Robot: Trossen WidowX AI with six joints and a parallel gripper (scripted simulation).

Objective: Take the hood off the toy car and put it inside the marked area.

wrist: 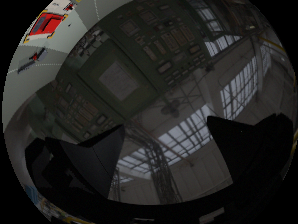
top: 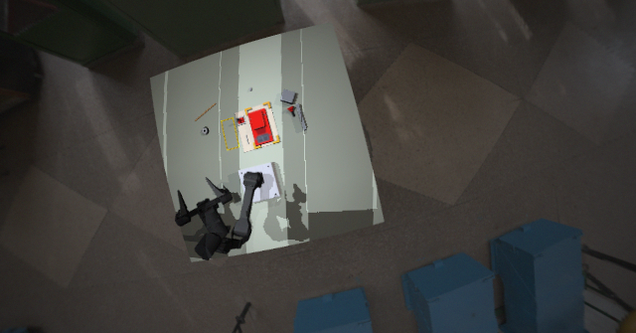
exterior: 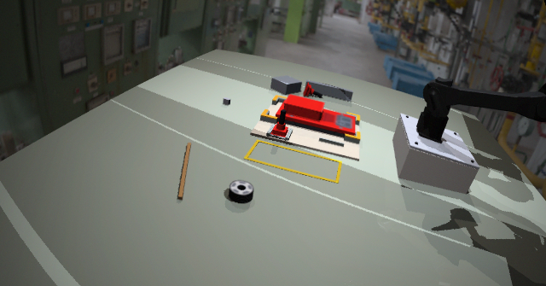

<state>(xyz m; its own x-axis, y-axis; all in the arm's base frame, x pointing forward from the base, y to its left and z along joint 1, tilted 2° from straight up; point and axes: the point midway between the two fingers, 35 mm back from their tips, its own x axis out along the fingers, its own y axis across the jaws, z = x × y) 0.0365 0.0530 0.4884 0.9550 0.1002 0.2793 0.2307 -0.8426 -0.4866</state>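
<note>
The hood lies 280 mm ahead of my gripper tip, 100 mm to the right of it and 540 mm below it. The rest, counted from my gripper tip: black ring 290 mm ahead, 260 mm to the left, 570 mm below; then wooden stick 410 mm ahead, 240 mm to the left, 580 mm below.
</note>
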